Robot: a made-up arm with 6 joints.
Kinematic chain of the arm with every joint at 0, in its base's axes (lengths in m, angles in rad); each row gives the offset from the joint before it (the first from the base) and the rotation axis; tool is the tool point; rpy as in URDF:
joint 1: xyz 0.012 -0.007 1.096 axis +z
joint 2: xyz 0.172 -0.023 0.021 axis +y
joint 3: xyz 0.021 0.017 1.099 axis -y
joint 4: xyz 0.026 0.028 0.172 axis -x
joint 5: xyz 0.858 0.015 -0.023 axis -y
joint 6: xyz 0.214 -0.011 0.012 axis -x
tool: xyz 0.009 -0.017 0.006 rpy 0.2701 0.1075 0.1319
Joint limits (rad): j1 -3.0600..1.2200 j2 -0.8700..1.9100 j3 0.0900..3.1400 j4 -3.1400..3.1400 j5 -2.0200..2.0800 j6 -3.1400..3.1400
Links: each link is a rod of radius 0.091 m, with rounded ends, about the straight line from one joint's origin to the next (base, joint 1, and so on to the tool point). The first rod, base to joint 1, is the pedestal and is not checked.
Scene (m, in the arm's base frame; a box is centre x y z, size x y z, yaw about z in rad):
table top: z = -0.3
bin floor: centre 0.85 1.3 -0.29 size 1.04 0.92 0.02 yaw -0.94
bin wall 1: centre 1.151 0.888 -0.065 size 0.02 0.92 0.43 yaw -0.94
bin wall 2: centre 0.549 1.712 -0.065 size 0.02 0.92 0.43 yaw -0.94
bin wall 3: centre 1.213 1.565 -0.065 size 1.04 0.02 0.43 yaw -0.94
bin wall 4: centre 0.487 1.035 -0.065 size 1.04 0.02 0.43 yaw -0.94
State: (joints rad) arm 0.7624 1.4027 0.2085 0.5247 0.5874 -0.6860
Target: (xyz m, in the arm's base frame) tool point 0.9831 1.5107 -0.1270
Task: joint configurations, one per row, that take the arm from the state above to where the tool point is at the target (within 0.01 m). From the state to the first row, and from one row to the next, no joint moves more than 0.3 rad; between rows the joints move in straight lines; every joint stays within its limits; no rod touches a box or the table.
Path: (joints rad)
1: 0.8425 1.3521 0.1690 0.4982 0.3755 -0.7046
2: 0.9225 1.3016 0.1295 0.4716 0.1636 -0.7231
3: 1.0026 1.2510 0.0900 0.4451 -0.0483 -0.7417
4: 0.9913 1.4435 0.2468 0.4682 0.1515 -0.7234
5: 0.9800 1.6361 0.4036 0.4913 0.3513 -0.7052
6: 0.9687 1.8286 0.5604 0.5144 0.5512 -0.6870

